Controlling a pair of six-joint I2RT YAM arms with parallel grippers.
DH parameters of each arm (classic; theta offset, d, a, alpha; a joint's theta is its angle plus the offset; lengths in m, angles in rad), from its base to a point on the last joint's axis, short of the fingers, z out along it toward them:
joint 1: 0 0.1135 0.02 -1.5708
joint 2: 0 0 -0.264 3.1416
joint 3: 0.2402 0 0.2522 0
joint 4: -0.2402 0 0.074 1.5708
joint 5: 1.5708 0 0 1.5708
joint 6: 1.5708 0.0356 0 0
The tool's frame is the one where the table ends.
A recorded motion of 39 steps. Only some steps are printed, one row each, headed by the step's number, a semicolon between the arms.
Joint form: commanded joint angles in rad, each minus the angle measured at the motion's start. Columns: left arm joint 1, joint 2, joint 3, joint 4, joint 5, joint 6; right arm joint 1, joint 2, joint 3, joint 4, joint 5, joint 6.
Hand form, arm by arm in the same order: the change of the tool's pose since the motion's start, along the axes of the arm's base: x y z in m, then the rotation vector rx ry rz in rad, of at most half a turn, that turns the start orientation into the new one. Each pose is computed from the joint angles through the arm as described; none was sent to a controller.
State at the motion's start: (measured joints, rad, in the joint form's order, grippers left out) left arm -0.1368 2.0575 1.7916 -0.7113 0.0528 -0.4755; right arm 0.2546 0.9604 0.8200 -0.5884 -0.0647 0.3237
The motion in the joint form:
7: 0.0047 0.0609 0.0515 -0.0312 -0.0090 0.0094; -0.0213 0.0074 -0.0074 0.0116 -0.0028 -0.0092
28: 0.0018 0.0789 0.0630 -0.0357 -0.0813 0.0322; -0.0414 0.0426 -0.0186 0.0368 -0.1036 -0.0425
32: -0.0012 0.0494 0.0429 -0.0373 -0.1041 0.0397; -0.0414 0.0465 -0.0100 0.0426 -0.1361 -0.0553
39: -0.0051 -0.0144 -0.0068 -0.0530 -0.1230 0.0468; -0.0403 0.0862 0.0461 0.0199 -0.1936 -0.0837
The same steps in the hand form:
7: 0.0104 0.0011 -0.0127 0.0179 0.0381 0.0017; 0.0027 -0.0037 -0.0029 -0.0054 0.0013 -0.0131
28: 0.0135 0.0019 -0.0175 0.0920 0.0391 0.0184; 0.0094 -0.0028 -0.0108 0.0332 0.0279 0.0635
32: 0.0077 0.0021 -0.0106 0.1140 0.0284 0.0217; 0.0105 -0.0013 -0.0081 0.0477 0.0181 0.0963
39: -0.0072 0.0031 0.0010 0.1339 0.0274 0.0220; 0.0178 0.0025 0.0013 0.0657 0.0225 0.1585

